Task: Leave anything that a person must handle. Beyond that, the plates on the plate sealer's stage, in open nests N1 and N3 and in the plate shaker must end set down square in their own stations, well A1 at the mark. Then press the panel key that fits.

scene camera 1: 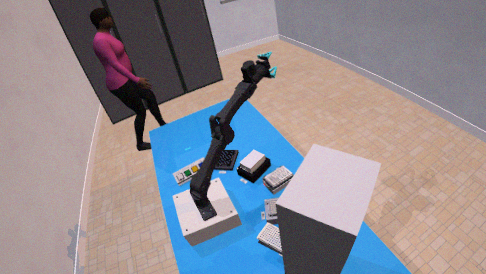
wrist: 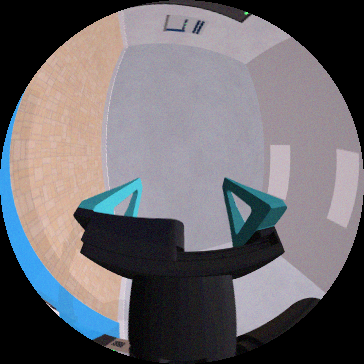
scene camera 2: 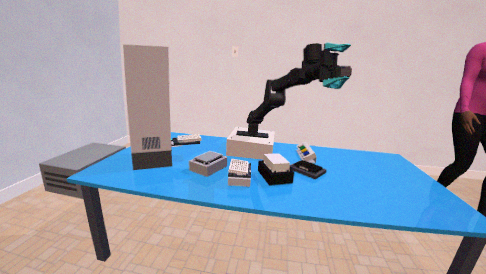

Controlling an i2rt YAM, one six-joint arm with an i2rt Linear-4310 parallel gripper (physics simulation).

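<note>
My gripper point(scene camera 1: 271, 63) point(scene camera 2: 345, 63) point(wrist: 181, 181) is open and empty, high above the table. A white plate point(scene camera 1: 252, 160) point(scene camera 2: 276, 161) sits on a black block point(scene camera 2: 276, 176). A white welled plate point(scene camera 1: 278, 176) point(scene camera 2: 240, 167) sits on a light grey device point(scene camera 2: 240, 181); its seating looks uneven. A grey device point(scene camera 2: 207, 166) holds a plate point(scene camera 1: 271, 207), partly hidden in scene camera 1. Another white plate point(scene camera 1: 270, 236) point(scene camera 2: 189, 138) lies on a dark base. A dark plate holder point(scene camera 1: 227, 159) point(scene camera 2: 309, 169) lies near the key panel point(scene camera 1: 187, 172) point(scene camera 2: 306, 153). Station names and A1 marks are unreadable.
A tall grey-white tower point(scene camera 1: 327, 187) point(scene camera 2: 148, 95) stands on the blue table point(scene camera 1: 175, 131) point(scene camera 2: 380, 185) and hides part of it in scene camera 1. A person in pink point(scene camera 1: 112, 60) point(scene camera 2: 474, 80) stands at the table's far end. A grey cabinet point(scene camera 2: 75, 155) stands beyond the table.
</note>
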